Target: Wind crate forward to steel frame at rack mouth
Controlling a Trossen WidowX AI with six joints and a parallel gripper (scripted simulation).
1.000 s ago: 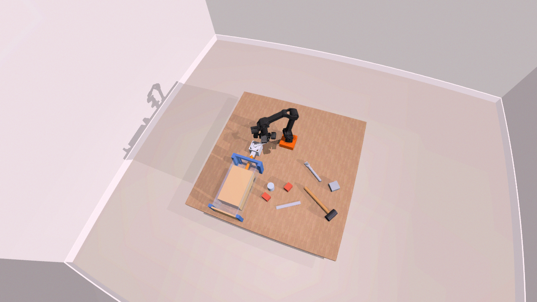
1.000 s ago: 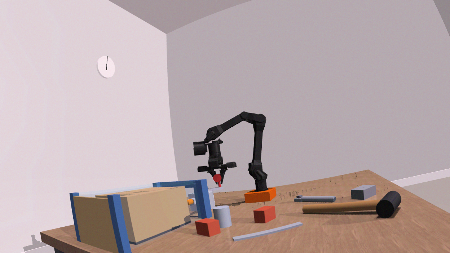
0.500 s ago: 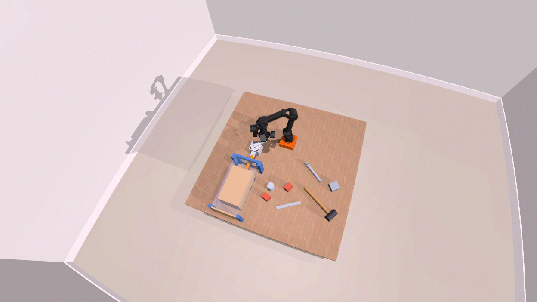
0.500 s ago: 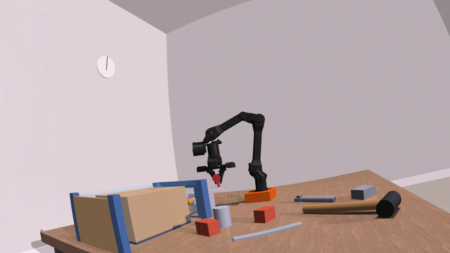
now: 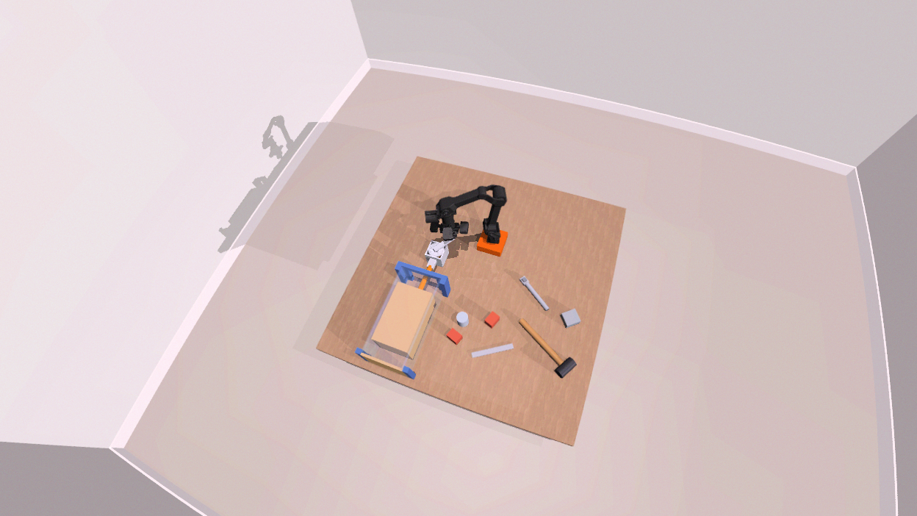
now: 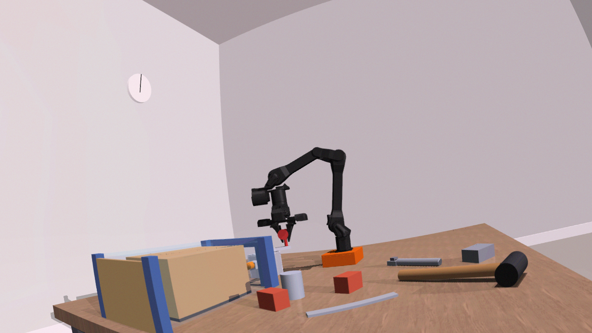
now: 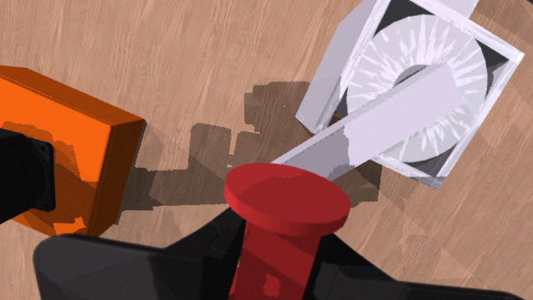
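Right now the grey winch handle is 30 mm ahead of my gripper tip, 30 mm to the right of it and 10 mm below it. From my gripper tip the other things lie so: red knob: 20 mm above; blue frame bar: 230 mm ahead, 100 mm to the right, 10 mm below; grey winch: 60 mm ahead, 70 mm to the right, 80 mm below.
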